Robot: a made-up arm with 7 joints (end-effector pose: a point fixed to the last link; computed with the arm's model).
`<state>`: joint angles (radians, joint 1 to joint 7).
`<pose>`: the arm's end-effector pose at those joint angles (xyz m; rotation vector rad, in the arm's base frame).
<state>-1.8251 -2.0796 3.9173 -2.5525 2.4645 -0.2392 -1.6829</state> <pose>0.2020 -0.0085 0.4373 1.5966 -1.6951 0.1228</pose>
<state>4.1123 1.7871 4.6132 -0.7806 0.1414 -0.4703 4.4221</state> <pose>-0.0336 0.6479 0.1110 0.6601 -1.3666 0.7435</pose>
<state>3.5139 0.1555 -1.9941 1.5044 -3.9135 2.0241 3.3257</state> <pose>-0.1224 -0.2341 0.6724 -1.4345 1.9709 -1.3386</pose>
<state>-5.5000 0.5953 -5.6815 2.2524 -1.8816 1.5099 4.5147</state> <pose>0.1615 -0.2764 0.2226 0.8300 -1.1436 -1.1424</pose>
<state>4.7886 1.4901 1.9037 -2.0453 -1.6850 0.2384 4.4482</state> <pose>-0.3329 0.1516 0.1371 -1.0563 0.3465 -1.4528</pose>
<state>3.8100 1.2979 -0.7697 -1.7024 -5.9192 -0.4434 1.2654</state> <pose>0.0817 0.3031 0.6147 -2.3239 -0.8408 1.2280</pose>
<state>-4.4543 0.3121 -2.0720 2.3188 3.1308 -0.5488 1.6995</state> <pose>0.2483 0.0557 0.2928 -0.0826 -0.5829 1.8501</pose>
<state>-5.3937 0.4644 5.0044 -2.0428 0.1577 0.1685 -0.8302</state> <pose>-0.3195 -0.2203 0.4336 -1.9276 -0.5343 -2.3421</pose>
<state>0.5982 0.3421 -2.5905 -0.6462 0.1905 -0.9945 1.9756</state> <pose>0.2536 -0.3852 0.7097 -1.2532 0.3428 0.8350</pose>
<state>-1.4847 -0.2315 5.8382 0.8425 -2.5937 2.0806 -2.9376</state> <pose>-0.0909 -0.0148 0.8281 -1.2132 -1.3030 -1.4424</pose>
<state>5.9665 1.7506 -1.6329 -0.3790 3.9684 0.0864 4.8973</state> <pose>0.7165 0.0516 0.1291 1.4499 -0.9475 -1.7673</pose>
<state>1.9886 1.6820 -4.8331 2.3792 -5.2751 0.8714 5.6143</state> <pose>-0.2333 0.0986 0.3216 2.3030 -0.4879 0.1127</pose>
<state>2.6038 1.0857 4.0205 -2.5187 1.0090 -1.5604 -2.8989</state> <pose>-0.1094 0.1324 0.2596 0.9771 -2.1227 0.4005</pose>
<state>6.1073 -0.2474 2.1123 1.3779 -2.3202 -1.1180 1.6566</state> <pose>-0.2784 -0.3397 0.5084 -0.3414 0.7059 -0.1714</pose>
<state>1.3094 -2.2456 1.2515 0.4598 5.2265 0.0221 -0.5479</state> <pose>-0.3369 0.5095 -0.1264 1.2515 -0.1231 1.4979</pose>
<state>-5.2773 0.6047 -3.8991 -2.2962 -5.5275 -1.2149 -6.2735</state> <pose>0.1718 -0.0987 0.1689 -0.0654 0.6737 0.3596</pose>
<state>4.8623 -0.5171 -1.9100 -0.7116 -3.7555 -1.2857 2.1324</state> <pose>0.1294 -0.3353 0.8218 -1.3045 1.4238 0.6309</pose>
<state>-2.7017 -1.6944 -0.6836 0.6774 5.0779 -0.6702 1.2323</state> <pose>0.5706 -0.3583 0.4163 0.2416 -2.1145 -0.3080</pose>
